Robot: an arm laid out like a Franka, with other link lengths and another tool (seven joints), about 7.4 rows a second.
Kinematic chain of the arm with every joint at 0, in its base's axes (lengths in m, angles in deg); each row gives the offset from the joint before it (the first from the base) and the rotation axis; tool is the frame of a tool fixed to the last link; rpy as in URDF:
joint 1: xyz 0 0 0.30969 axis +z
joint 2: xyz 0 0 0 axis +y
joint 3: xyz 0 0 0.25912 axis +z
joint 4: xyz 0.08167 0 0 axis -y
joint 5: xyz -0.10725 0 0.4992 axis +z
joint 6: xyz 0 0 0 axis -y
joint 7: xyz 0.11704 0 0 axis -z
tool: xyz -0.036 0.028 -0.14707 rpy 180 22.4 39.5
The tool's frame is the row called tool.
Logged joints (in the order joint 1, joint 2, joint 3, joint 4, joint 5, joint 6, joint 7), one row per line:
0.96 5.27 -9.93 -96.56 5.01 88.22 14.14
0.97 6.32 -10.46 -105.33 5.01 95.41 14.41
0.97 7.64 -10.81 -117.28 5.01 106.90 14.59
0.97 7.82 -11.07 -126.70 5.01 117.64 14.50
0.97 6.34 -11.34 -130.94 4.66 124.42 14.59
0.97 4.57 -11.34 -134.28 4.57 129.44 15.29
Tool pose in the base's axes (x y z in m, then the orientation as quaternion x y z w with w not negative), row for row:
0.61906 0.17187 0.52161 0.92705 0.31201 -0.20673 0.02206
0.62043 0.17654 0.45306 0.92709 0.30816 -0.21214 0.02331
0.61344 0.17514 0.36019 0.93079 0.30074 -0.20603 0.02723
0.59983 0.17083 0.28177 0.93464 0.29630 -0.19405 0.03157
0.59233 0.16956 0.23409 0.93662 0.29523 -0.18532 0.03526
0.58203 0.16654 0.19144 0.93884 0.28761 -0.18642 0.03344
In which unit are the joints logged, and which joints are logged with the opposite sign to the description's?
The joints are logged in degrees. Opposite sign: joint 2, joint 3.
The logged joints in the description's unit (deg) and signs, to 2 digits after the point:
0.96 -5.27 9.93 -96.56 5.01 88.22 14.14
0.97 -6.32 10.46 -105.33 5.01 95.41 14.41
0.97 -7.64 10.81 -117.28 5.01 106.90 14.59
0.97 -7.82 11.07 -126.70 5.01 117.64 14.50
0.97 -6.34 11.34 -130.94 4.66 124.42 14.59
0.97 -4.57 11.34 -134.28 4.57 129.44 15.29

